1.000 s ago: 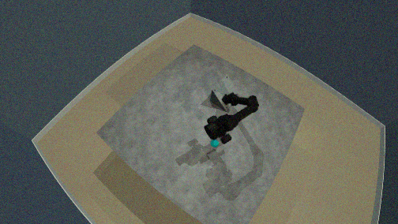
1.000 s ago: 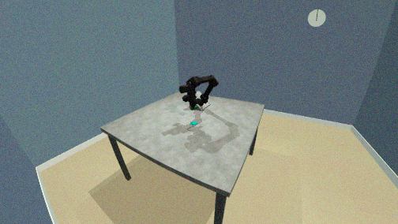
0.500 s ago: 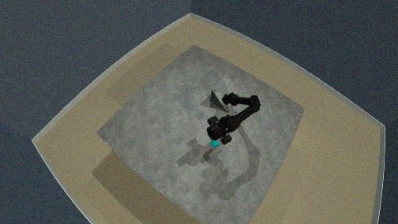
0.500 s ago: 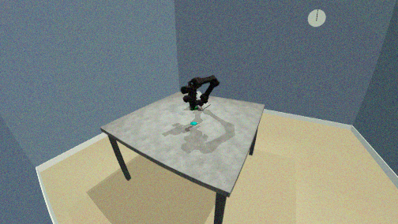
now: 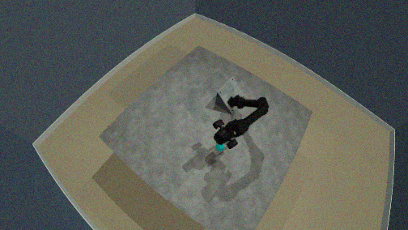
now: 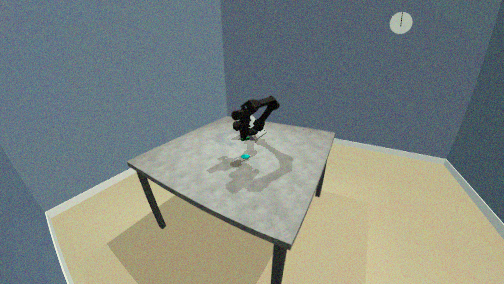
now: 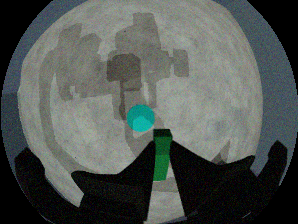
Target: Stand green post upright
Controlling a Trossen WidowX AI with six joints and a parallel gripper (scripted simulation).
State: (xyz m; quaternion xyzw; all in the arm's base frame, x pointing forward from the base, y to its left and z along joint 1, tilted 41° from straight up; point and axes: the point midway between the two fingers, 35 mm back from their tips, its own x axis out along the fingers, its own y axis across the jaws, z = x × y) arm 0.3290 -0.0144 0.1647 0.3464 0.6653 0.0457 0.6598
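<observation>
The cyan circle is 10 mm to the left of my gripper tip and 130 mm below it. The rest, counted from my gripper tip: green post 20 mm behind, 10 mm to the left.
</observation>
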